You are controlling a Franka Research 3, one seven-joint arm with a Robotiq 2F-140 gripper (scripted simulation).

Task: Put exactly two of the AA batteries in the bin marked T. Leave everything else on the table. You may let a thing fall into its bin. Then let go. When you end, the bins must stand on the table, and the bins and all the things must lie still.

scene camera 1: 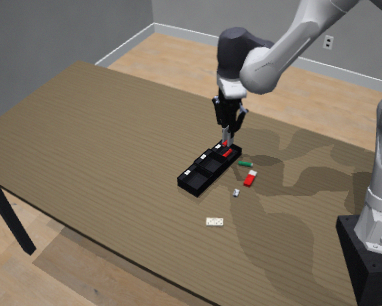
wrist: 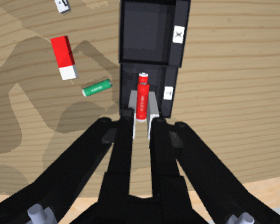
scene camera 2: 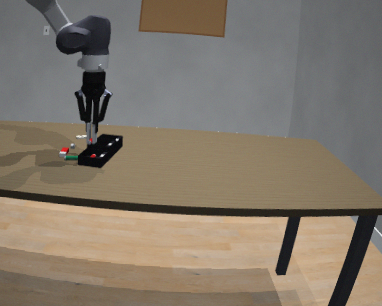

The pictures show: my gripper and a black bin row.
My gripper shows as well in scene camera 1 and in the wrist view.
